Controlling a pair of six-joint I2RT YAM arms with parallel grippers.
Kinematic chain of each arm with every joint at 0, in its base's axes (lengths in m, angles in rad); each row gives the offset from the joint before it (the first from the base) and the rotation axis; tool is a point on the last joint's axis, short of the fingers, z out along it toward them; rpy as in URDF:
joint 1: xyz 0 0 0.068 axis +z
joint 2: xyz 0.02 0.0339 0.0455 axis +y
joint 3: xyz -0.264 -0.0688 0 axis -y
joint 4: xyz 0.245 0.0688 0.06 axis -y
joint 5: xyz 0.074 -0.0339 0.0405 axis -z
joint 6: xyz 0.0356 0 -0.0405 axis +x
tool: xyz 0 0 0 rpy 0 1.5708 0
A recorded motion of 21 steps. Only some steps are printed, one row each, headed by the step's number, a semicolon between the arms.
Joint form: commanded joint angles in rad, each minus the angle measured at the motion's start. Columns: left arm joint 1, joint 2, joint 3, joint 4, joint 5, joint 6; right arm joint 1, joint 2, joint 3, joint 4, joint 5, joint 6.
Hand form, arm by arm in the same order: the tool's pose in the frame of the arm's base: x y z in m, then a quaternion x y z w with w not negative. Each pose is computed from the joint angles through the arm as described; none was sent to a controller.
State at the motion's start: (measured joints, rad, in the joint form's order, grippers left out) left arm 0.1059 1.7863 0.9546 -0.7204 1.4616 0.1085; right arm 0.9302 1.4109 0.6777 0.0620 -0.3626 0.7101
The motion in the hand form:
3: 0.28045 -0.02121 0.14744 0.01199 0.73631 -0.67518 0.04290; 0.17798 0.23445 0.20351 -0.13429 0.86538 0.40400 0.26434
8: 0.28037 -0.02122 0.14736 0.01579 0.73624 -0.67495 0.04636; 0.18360 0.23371 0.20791 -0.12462 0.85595 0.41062 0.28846
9: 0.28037 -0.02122 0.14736 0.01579 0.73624 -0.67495 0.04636; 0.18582 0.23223 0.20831 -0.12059 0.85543 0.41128 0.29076
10: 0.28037 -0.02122 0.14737 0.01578 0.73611 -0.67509 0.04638; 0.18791 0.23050 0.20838 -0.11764 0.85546 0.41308 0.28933
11: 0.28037 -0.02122 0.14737 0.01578 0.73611 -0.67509 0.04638; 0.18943 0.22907 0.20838 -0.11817 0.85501 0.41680 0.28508
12: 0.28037 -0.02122 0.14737 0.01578 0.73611 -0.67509 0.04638; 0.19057 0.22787 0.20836 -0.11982 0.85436 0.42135 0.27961
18: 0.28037 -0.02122 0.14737 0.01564 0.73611 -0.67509 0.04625; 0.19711 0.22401 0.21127 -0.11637 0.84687 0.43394 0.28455
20: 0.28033 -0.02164 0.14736 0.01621 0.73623 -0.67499 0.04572; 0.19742 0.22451 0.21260 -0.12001 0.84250 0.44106 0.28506
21: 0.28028 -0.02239 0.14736 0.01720 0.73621 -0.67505 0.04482; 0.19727 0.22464 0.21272 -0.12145 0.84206 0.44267 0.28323
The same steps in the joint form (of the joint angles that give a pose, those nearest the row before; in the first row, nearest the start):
3: -0.0549 0.0034 -0.0263 -0.0337 0.0244 0.0161; -0.0339 -0.0053 0.0320 0.0565 0.1526 -0.0076
8: -0.0549 0.0034 -0.0267 -0.0335 0.0244 0.0266; -0.0481 -0.0053 0.0324 0.1034 0.1713 -0.0073
9: -0.0549 0.0034 -0.0267 -0.0335 0.0244 0.0266; -0.0572 -0.0053 0.0324 0.1076 0.1694 -0.0057
10: -0.0549 0.0034 -0.0267 -0.0334 0.0248 0.0265; -0.0675 -0.0053 0.0324 0.1080 0.1595 -0.0034
11: -0.0549 0.0034 -0.0267 -0.0334 0.0248 0.0265; -0.0767 -0.0053 0.0324 0.1072 0.1411 -0.0034
12: -0.0549 0.0034 -0.0267 -0.0334 0.0248 0.0265; -0.0847 -0.0053 0.0324 0.1060 0.1202 -0.0034
18: -0.0549 0.0034 -0.0267 -0.0334 0.0248 0.0262; -0.1133 -0.0054 0.0332 0.1327 0.0885 -0.0030
20: -0.0564 0.0035 -0.0267 -0.0337 0.0244 0.0265; -0.1145 -0.0054 0.0332 0.1461 0.0751 -0.0034
21: -0.0591 0.0035 -0.0266 -0.0337 0.0244 0.0265; -0.1144 -0.0054 0.0336 0.1457 0.0694 -0.0034

